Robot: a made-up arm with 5 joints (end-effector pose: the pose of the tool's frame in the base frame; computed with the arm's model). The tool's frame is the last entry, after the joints. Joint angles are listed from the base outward.
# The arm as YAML. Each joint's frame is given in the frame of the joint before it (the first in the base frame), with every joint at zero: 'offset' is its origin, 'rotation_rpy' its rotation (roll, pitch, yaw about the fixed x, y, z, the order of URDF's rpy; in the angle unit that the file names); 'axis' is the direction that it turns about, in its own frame. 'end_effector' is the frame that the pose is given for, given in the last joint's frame.
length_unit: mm
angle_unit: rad
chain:
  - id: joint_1
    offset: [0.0, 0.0, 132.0]
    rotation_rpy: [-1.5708, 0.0, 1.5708]
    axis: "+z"
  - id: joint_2
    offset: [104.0, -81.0, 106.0]
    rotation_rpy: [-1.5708, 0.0, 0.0]
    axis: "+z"
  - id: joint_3
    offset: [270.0, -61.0, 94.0]
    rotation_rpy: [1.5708, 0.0, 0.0]
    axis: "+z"
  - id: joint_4
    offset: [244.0, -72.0, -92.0]
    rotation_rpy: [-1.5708, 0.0, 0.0]
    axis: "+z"
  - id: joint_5
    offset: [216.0, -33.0, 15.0]
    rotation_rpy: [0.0, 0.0, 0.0]
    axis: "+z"
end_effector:
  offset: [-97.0, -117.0, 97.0]
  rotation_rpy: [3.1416, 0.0, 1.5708]
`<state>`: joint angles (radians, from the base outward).
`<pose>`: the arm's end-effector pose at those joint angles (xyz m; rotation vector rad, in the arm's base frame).
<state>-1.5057 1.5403 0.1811 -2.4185 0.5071</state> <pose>0.1406 0.0535 0.1968 1.5107 -0.1344 0.4339</pose>
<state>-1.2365 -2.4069 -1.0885 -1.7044 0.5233</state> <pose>-0.2234 -0.0753 -0.0800 -0.5955 0.6093 -2.1568</pose>
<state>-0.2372 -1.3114 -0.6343 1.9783 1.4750</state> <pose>-0.4824 0.5603 0.3704 -0.4167 0.7611 -1.9591</pose>
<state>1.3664 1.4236 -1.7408 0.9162 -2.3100</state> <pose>0.1927 0.2313 0.2940 -0.7279 -1.3834 1.0971</pose>
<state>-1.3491 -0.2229 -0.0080 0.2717 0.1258</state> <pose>-0.3440 0.2144 0.8572 1.3531 0.1199 -0.1457</pose>
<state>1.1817 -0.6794 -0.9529 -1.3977 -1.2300</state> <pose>-0.4259 0.3413 -0.2035 0.7613 0.5324 2.8276</pose>
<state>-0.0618 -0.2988 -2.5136 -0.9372 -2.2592</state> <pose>-0.1344 0.0050 0.4158 -0.3456 2.8883 -0.8327</pose>
